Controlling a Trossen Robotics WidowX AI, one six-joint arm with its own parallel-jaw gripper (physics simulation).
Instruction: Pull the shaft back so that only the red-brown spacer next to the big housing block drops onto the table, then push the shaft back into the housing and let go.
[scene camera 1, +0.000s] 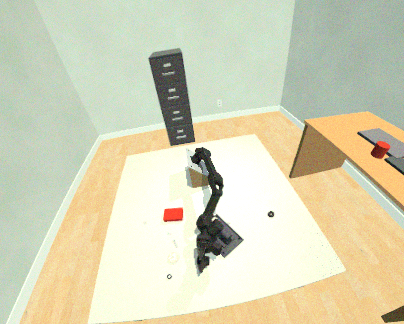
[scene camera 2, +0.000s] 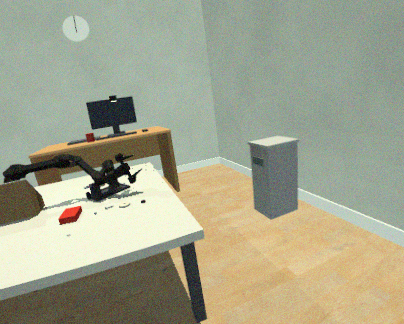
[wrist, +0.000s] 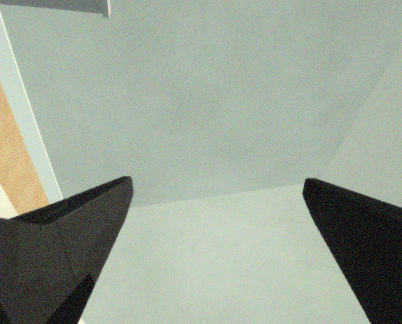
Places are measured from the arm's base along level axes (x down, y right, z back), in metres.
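Pixels of known places: gripper, fingertip midpoint: (scene camera 1: 200, 266) (scene camera 2: 138, 161) (wrist: 218, 185); arm's base, link origin: (scene camera 1: 194, 160) (scene camera 2: 10, 188).
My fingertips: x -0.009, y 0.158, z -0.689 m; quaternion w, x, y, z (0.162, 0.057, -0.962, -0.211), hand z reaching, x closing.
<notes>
Ahead of a thing's pixels: the offset from my fingertips to its top centre. Level surfaces: height alone.
A large brown block (scene camera 1: 198, 179) (scene camera 2: 17, 202), which looks like the housing, stands on the table. It is at the far part of the table in scene camera 1 and at the left edge in scene camera 2. A pale grey face shows on it in scene camera 1, partly behind the arm. The shaft and the red-brown spacer cannot be made out. My gripper (scene camera 1: 203, 267) (scene camera 2: 135, 165) (wrist: 218, 185) is open and empty. It is raised near the arm's base, far from the block, and points away from it. The wrist view shows walls between the spread fingers.
A red box {dx +0.150, dy +0.080, dz +0.408 m} (scene camera 1: 173, 214) (scene camera 2: 70, 214) lies on the white table {dx +0.180 m} (scene camera 1: 145, 175) (scene camera 2: 165, 225). A pale ring {dx +0.170, dy +0.133, dz +0.144 m} (scene camera 1: 173, 258) (scene camera 2: 124, 204), a small dark ring {dx +0.170, dy +0.171, dz +0.053 m} (scene camera 1: 169, 276) and a black ring {dx +0.165, dy -0.498, dz +0.195 m} (scene camera 1: 271, 214) lie apart. The arm's base (scene camera 1: 231, 241) stands between the small rings and the black one.
</notes>
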